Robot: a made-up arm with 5 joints. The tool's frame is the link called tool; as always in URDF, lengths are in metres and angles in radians.
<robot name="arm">
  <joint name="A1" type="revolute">
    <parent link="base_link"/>
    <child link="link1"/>
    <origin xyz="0 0 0.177"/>
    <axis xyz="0 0 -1"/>
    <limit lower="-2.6" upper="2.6"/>
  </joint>
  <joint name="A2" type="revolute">
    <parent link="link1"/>
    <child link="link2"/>
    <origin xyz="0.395 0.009 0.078"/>
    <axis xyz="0 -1 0"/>
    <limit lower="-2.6" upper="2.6"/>
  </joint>
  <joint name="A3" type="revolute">
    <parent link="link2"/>
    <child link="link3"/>
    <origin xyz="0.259 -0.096 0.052"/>
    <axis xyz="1 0 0"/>
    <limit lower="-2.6" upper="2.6"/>
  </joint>
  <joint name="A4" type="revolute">
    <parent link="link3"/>
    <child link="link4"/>
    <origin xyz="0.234 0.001 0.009"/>
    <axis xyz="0 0 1"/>
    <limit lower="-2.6" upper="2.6"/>
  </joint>
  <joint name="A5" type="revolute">
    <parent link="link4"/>
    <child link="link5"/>
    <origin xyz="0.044 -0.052 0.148"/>
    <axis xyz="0 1 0"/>
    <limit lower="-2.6" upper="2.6"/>
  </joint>
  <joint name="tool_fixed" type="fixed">
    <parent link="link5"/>
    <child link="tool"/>
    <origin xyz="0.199 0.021 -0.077"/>
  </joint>
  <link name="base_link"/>
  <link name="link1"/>
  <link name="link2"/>
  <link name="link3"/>
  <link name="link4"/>
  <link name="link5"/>
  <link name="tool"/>
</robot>
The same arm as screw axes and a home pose.
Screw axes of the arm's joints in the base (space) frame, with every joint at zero. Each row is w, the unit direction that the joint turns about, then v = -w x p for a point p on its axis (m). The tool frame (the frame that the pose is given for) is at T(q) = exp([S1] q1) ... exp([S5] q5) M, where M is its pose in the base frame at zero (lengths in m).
S1 = (0, 0, -1, 0, 0, 0)
S2 = (0, -1, 0, 0.255, 0, -0.395)
S3 = (1, 0, 0, 0, 0.307, 0.087)
S4 = (0, 0, 1, -0.086, -0.888, 0)
S5 = (0, 1, 0, -0.464, 0, 0.932)
M =
1 0 0 1.131
0 1 0 -0.117
0 0 1 0.387
0 0 0 1
Joint limits (deg, base to tool): -148.97..148.97 -148.97..148.97 -148.97..148.97 -148.97..148.97 -148.97..148.97

